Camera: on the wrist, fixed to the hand. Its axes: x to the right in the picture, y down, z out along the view.
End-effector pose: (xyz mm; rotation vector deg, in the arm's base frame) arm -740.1 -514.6 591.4 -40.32 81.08 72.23
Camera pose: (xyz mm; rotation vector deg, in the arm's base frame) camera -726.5 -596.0 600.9 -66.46 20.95 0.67
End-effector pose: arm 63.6 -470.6 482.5 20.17 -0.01 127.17
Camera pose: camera 87.2 -465.3 403.1 25.13 10.32 35.88
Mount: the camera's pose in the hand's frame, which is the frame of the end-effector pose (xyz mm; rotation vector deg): -29.7 -31.2 -71.0 5.12 -13.93 -89.70
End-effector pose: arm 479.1 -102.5 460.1 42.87 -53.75 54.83
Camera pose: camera 522.2 -64.2 400.4 76.65 -15.14 -27.85
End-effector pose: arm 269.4 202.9 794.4 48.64 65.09 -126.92
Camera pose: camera 289.6 283.3 799.8 22.67 -66.74 118.05
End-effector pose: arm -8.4 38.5 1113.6 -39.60 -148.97 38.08
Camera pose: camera 36.6 23.0 1181.6 81.45 -132.62 15.92
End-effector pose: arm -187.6 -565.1 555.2 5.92 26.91 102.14
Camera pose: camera -173.5 -605.7 484.1 -0.35 15.97 11.85
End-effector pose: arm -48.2 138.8 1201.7 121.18 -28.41 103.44
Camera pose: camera -100.6 200.4 1182.8 98.92 56.17 35.65
